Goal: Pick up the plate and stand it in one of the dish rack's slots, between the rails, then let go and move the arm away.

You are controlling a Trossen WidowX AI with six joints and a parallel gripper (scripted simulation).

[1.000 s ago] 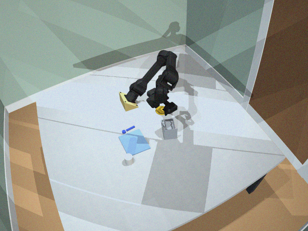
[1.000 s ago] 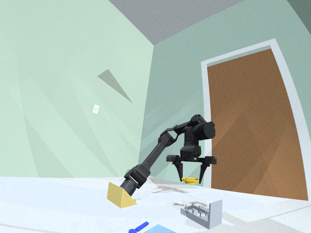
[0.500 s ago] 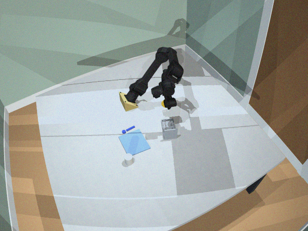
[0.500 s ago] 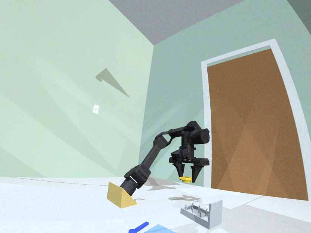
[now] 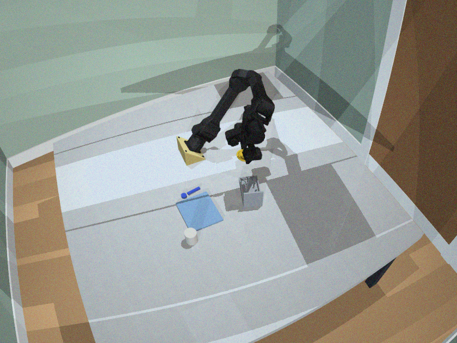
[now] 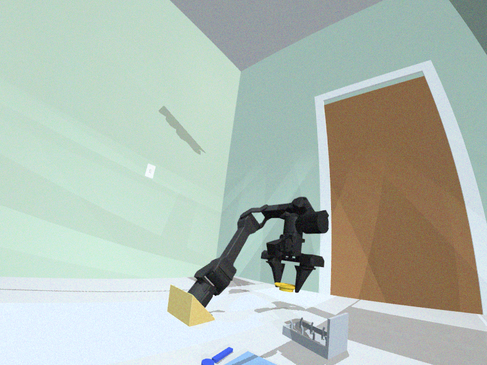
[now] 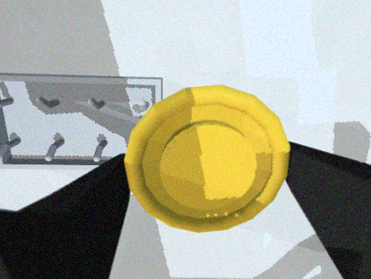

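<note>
The grey dish rack is 90 mm ahead of my gripper tip, 30 mm to the right of it and 80 mm below it. Round my gripper tip: blue spoon (20 mm behind, 240 mm to the right, 100 mm below); then yellow plate (10 mm above); then light blue mat (70 mm ahead, 240 mm to the right, 100 mm below).
</note>
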